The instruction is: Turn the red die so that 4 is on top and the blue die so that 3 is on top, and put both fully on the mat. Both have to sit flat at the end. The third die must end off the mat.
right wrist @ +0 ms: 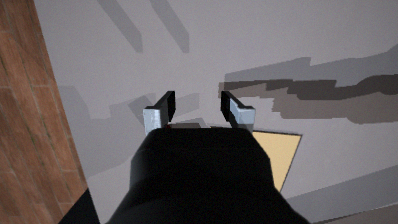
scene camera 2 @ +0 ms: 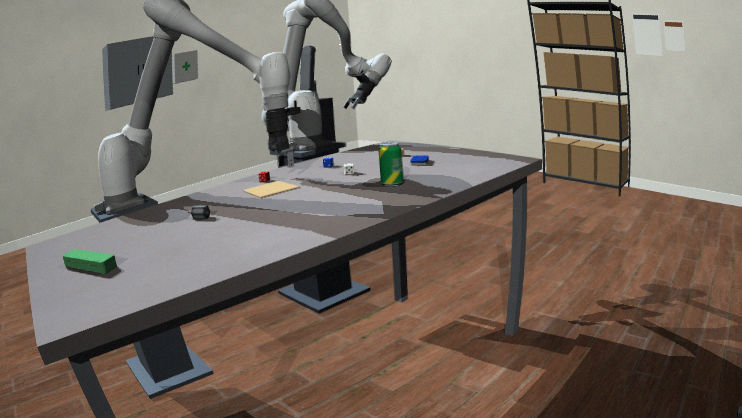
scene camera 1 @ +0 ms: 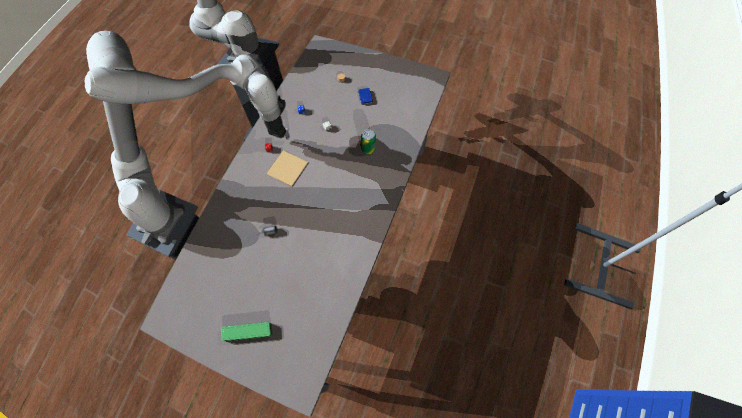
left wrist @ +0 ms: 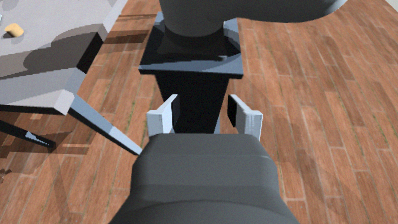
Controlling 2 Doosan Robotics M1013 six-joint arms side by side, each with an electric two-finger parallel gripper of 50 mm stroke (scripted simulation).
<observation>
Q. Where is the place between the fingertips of my right gripper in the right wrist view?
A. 198, 100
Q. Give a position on a tan mat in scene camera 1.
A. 287, 167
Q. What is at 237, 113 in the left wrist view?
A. My left gripper.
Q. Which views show the green block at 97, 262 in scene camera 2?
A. Scene camera 2 and scene camera 1 only.
</observation>
